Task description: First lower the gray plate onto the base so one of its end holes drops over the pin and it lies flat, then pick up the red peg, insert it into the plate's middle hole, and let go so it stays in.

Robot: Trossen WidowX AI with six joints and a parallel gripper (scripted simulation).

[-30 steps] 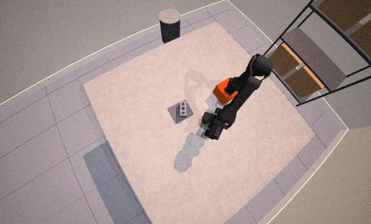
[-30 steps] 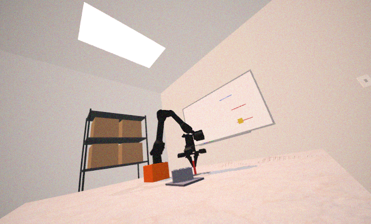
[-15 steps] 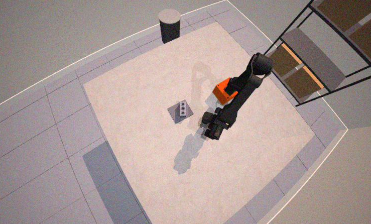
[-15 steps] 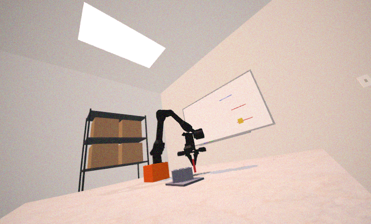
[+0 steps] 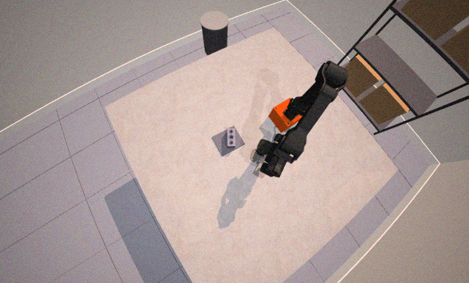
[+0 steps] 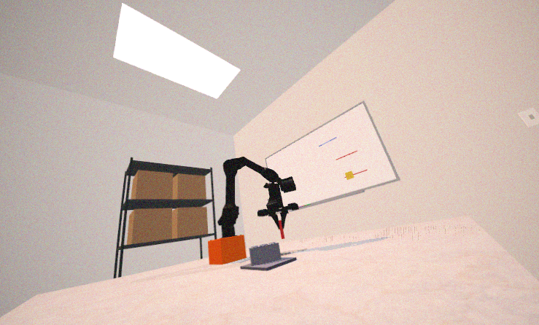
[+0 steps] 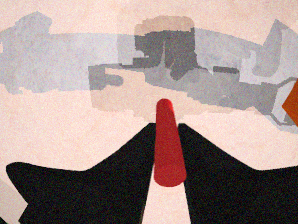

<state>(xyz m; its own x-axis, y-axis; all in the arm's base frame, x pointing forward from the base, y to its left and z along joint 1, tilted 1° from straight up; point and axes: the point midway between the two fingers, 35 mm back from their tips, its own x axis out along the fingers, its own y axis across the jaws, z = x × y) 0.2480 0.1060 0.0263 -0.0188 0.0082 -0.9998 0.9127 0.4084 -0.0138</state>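
The gray plate is 7 cm ahead of my gripper tip, 20 cm to the right of it and 5 cm below it. The rest, counted from my gripper tip: red peg: right at my gripper tip; dark base: 9 cm ahead, 19 cm to the right, 9 cm below.
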